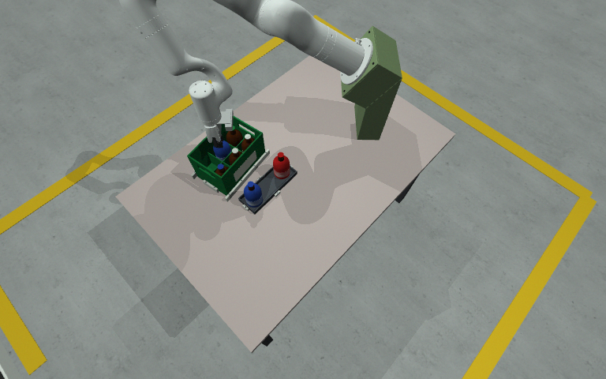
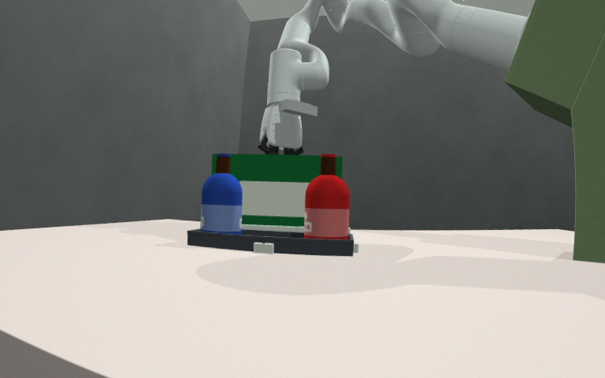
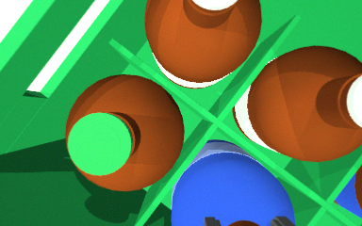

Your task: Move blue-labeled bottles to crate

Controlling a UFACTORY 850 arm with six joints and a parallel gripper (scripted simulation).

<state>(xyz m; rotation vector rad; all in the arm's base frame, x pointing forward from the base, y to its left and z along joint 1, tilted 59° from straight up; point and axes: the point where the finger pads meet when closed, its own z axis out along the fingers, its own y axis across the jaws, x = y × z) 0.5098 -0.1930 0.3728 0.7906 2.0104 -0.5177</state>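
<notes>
My gripper is now 10 mm short of the green crate, 40 mm to the right of it and 80 mm above it. Also, from my hand: dark tray (30 mm ahead, 250 mm to the left, 150 mm below); red-labeled bottle (60 mm behind, 270 mm to the left, 70 mm below); brown-necked bottle (100 mm ahead, 80 mm to the left, 70 mm below).
</notes>
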